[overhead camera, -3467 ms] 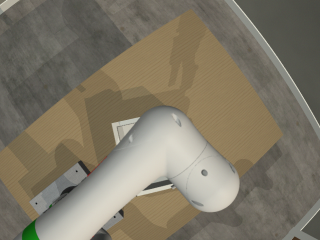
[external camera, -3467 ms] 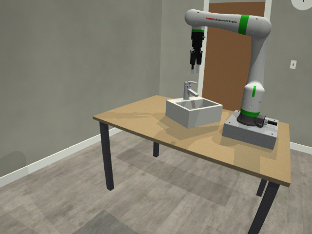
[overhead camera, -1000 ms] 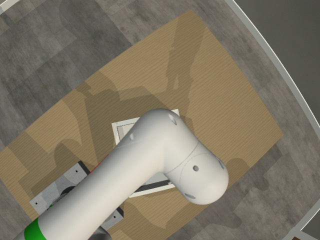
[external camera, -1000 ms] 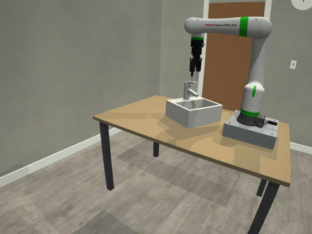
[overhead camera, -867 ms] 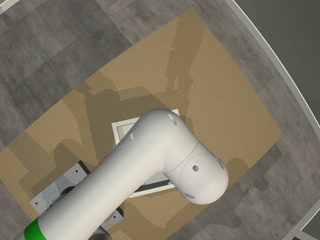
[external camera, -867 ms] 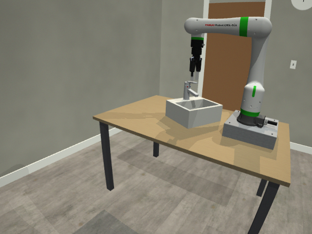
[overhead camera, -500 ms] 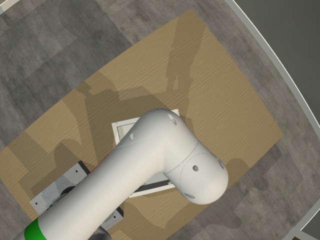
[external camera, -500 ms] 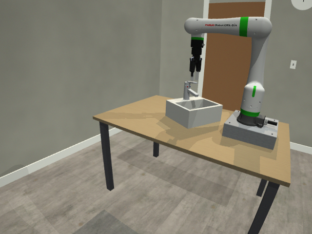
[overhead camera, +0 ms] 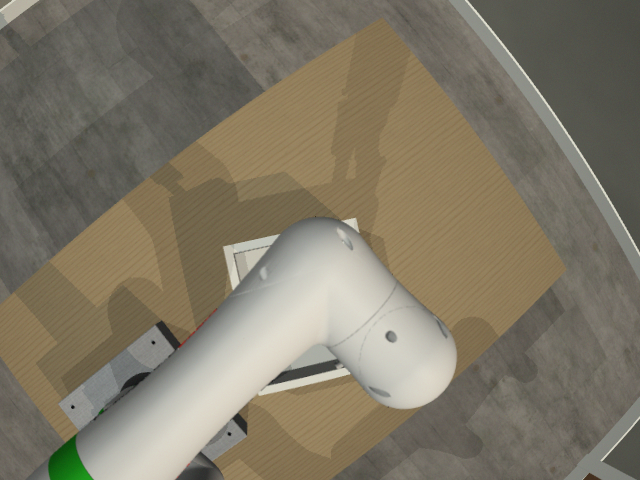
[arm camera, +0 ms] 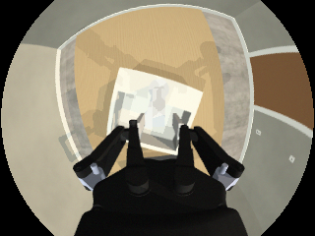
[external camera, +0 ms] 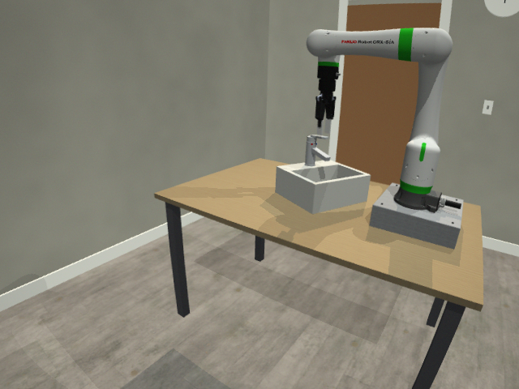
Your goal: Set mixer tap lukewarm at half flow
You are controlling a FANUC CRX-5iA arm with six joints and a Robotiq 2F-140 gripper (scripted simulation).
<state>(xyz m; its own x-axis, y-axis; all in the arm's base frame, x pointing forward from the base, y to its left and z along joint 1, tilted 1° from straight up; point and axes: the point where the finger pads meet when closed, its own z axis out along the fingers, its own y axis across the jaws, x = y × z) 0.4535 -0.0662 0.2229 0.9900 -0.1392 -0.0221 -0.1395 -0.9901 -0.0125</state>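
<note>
The lever is 2 cm ahead of my hand and 5 cm below it. Also, from my hand: white basin 5 cm behind, 4 cm to the left, 28 cm below; then mixer tap 4 cm ahead, 9 cm below.
</note>
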